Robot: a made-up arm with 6 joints. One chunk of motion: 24 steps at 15 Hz.
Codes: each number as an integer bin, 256 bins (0 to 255) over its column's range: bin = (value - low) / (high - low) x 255, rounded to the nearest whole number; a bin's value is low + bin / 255 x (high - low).
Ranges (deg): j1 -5..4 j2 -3..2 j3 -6..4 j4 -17..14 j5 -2..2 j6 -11..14
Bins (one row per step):
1: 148 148 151 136 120 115
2: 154 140 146 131 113 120
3: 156 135 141 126 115 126
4: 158 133 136 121 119 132
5: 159 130 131 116 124 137
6: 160 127 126 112 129 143
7: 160 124 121 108 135 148
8: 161 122 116 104 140 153
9: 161 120 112 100 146 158
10: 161 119 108 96 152 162
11: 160 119 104 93 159 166
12: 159 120 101 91 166 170
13: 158 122 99 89 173 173
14: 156 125 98 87 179 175
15: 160 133 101 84 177 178
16: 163 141 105 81 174 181
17: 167 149 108 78 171 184
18: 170 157 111 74 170 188
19: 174 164 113 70 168 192
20: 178 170 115 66 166 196
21: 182 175 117 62 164 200
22: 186 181 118 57 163 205
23: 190 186 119 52 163 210
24: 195 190 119 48 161 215
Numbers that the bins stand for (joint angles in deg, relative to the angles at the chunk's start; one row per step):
1: 0.22 -0.10 -0.08 -0.47 -0.12 0.27
2: 0.44 -0.25 -0.27 -1.07 -0.23 0.76
3: 0.51 -0.35 -0.47 -1.68 -0.20 1.35
4: 0.58 -0.39 -0.67 -2.29 -0.13 1.94
5: 0.61 -0.45 -0.86 -2.90 -0.05 2.43
6: 0.65 -0.51 -1.06 -3.38 0.02 3.02
7: 0.65 -0.57 -1.25 -3.87 0.12 3.51
8: 0.68 -0.61 -1.45 -4.36 0.20 4.00
9: 0.68 -0.65 -1.61 -4.84 0.29 4.49
10: 0.68 -0.67 -1.76 -5.33 0.38 4.88
11: 0.65 -0.67 -1.92 -5.69 0.49 5.27
12: 0.61 -0.65 -2.04 -5.94 0.60 5.67
13: 0.58 -0.61 -2.12 -6.18 0.71 5.96
14: 0.51 -0.55 -2.16 -6.42 0.81 6.16
15: 0.65 -0.39 -2.04 -6.79 0.78 6.45
16: 0.75 -0.24 -1.88 -7.15 0.73 6.75
17: 0.89 -0.08 -1.76 -7.52 0.68 7.04
18: 1.00 0.08 -1.65 -8.00 0.67 7.43
19: 1.14 0.22 -1.57 -8.49 0.64 7.82
20: 1.28 0.33 -1.49 -8.98 0.60 8.22
21: 1.42 0.43 -1.41 -9.46 0.57 8.61
22: 1.56 0.55 -1.37 -10.07 0.56 9.10
23: 1.71 0.65 -1.33 -10.68 0.56 9.59
24: 1.88 0.73 -1.33 -11.16 0.53 10.08

